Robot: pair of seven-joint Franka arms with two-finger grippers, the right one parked.
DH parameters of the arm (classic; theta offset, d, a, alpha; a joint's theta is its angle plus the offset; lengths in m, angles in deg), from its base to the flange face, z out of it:
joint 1: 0 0.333 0 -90
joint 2: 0 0 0 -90
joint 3: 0 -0.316 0.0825 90
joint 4: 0 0 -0.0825 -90
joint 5: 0 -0.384 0 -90
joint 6: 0 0 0.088 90
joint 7: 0 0.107 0 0
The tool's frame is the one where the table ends.
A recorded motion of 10 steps. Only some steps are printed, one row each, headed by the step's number.
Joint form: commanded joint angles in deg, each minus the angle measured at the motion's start. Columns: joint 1, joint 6, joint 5, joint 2, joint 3, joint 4, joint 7.
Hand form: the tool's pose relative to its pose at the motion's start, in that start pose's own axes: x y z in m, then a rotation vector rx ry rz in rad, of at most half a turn. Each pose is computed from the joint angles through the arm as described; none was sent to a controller.
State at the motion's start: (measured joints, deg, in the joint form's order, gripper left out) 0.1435 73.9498 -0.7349 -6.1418 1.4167 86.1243 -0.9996
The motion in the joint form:
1: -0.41 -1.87 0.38 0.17 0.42 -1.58 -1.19
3: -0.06 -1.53 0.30 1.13 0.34 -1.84 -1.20
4: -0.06 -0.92 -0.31 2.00 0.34 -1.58 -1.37
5: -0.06 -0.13 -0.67 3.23 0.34 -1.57 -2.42
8: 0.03 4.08 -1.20 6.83 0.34 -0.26 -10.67
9: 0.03 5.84 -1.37 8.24 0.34 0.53 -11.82
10: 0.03 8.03 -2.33 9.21 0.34 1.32 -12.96
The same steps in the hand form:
1: -0.0048 0.0079 -0.0078 -0.0039 -0.0080 -0.0048
3: 0.0025 0.0041 -0.0027 -0.0038 -0.0143 -0.0126
4: 0.0101 0.0029 0.0052 0.0063 -0.0231 -0.0183
5: 0.0202 0.0023 0.0141 0.0123 -0.0306 -0.0378
8: 0.0529 0.0013 0.0485 0.0233 -0.0410 -0.1828
9: 0.0652 0.0013 0.0646 0.0271 -0.0481 -0.2020
10: 0.0754 -0.0003 0.0764 0.0427 -0.0382 -0.2226

